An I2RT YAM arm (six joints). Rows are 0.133 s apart.
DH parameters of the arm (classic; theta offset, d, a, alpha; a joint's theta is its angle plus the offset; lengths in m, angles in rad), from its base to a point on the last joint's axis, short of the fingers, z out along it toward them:
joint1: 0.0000 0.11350 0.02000 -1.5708
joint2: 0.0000 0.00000 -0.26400 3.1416
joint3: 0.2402 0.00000 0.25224 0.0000
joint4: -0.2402 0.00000 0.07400 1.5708
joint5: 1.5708 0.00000 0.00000 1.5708
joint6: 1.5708 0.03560 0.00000 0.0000
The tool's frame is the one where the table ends.
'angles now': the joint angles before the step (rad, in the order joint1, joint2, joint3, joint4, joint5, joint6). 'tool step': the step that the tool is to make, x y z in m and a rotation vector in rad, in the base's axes. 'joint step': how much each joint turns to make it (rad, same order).
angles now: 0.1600, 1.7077, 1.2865, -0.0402, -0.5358, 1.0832
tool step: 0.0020, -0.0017, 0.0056, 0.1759, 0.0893, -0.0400
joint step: -0.0088, 0.0001, 0.0003, 0.0543, -0.0508, 0.2166
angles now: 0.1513, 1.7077, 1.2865, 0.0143, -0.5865, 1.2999
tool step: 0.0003, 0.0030, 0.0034, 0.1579, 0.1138, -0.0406
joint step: 0.0056, 0.0000, 0.0001, 0.0330, -0.0234, 0.2155
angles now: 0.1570, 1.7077, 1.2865, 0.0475, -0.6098, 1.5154
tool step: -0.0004, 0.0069, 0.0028, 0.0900, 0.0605, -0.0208
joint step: 0.0172, 0.0001, 0.0001, 0.0290, 0.0009, 0.1290
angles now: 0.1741, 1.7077, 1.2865, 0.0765, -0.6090, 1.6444
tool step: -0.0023, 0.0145, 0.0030, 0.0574, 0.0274, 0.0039
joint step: 0.0374, 0.0000, -0.0001, 0.0318, 0.0118, 0.0839
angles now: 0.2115, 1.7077, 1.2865, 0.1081, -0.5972, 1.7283
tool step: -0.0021, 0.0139, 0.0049, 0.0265, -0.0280, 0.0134
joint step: 0.0359, 0.0002, 0.0003, 0.0499, 0.0161, 0.0301
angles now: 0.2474, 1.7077, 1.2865, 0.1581, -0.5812, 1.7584
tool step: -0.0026, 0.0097, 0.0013, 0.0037, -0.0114, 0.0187
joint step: 0.0253, 0.0000, -0.0001, 0.0135, 0.0062, 0.0027
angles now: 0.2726, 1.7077, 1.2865, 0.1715, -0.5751, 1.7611
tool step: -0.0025, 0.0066, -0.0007, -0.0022, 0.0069, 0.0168
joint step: 0.0174, -0.0002, -0.0001, -0.0074, 0.0007, 0.0000
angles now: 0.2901, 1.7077, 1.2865, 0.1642, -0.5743, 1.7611
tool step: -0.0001, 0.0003, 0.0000, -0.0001, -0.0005, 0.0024
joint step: 0.0007, 0.0001, 0.0001, 0.0000, -0.0016, -0.0008
